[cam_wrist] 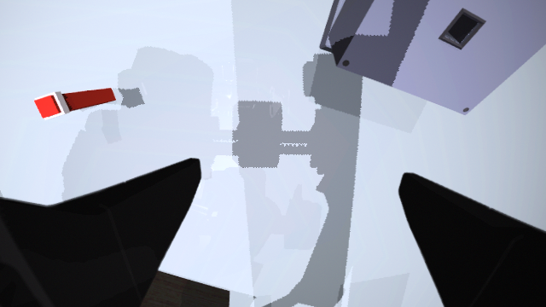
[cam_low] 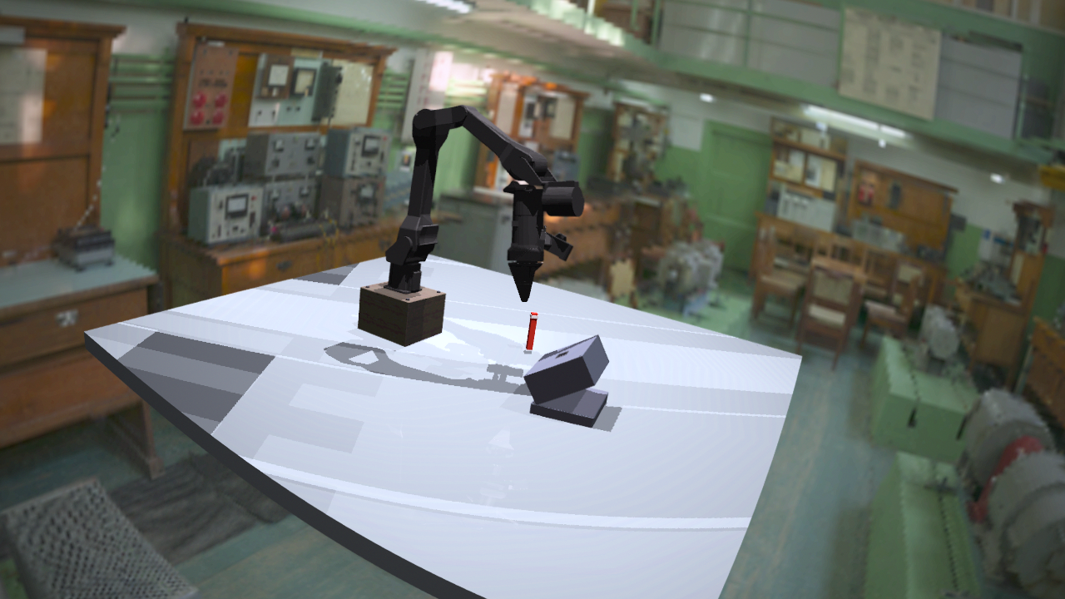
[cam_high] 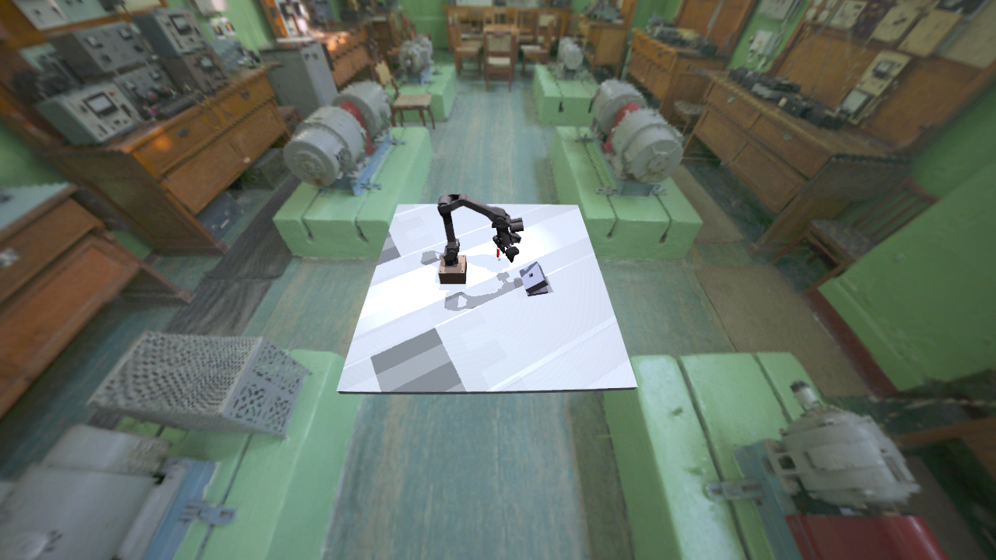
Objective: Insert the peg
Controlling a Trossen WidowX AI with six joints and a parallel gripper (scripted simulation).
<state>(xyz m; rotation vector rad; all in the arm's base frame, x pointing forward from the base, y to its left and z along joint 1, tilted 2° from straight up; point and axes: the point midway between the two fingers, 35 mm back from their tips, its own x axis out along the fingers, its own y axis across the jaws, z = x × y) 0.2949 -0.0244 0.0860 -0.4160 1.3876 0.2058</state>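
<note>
The red square peg is 150 mm to the left of my gripper tip, 90 mm below it and 40 mm behind it. Round my gripper tip: flat foot plate: 150 mm ahead, 140 mm below, 70 mm to the right; then panel block: 130 mm ahead, 80 mm to the right, 80 mm below.
</note>
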